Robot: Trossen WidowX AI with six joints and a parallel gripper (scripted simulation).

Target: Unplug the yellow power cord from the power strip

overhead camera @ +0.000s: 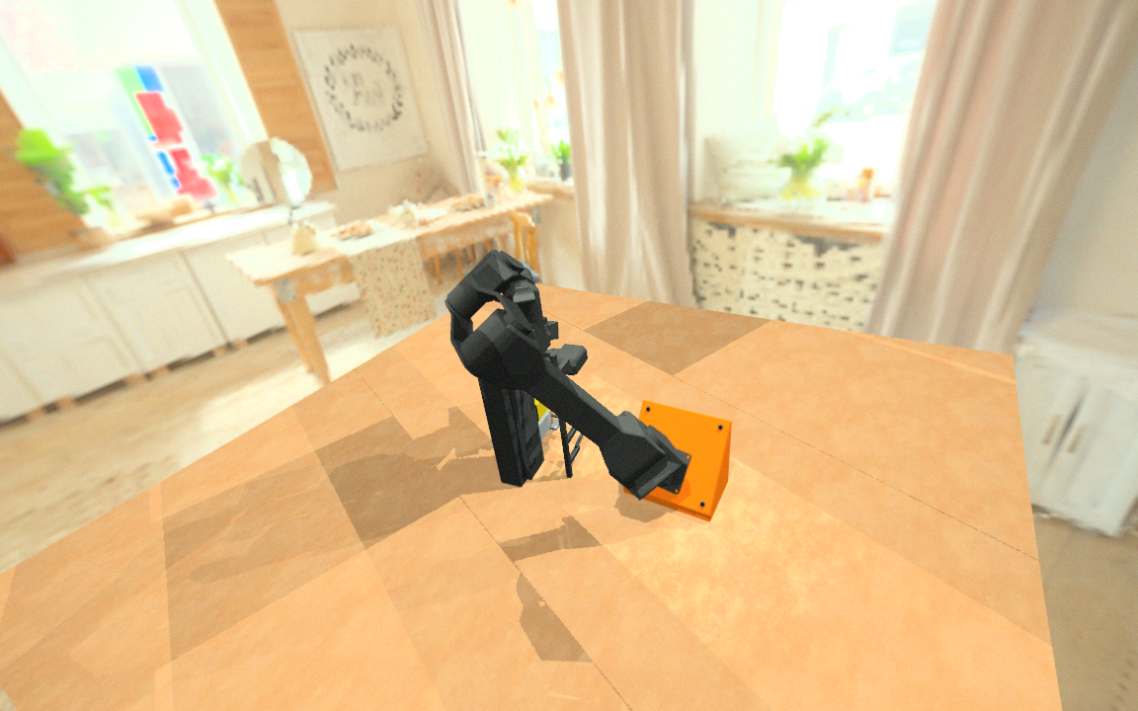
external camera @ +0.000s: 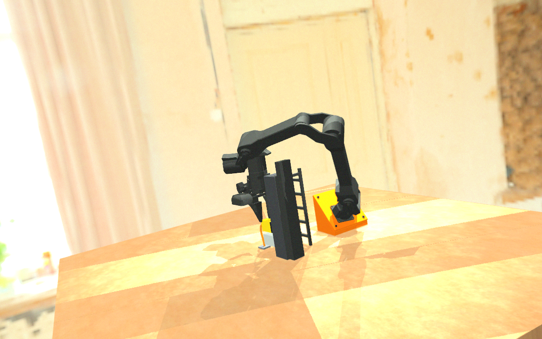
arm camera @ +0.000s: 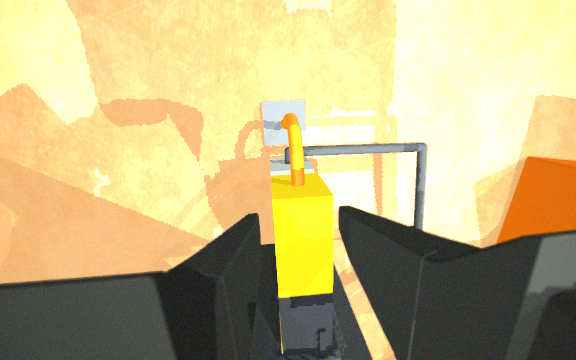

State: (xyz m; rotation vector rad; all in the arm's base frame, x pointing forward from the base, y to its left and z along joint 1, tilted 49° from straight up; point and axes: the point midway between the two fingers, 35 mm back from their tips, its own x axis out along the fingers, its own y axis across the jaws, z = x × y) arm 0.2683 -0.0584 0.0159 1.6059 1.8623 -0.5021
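Right now the yellow plug is 3 cm to the left of my gripper tip, 1 cm below it and 1 cm behind it.
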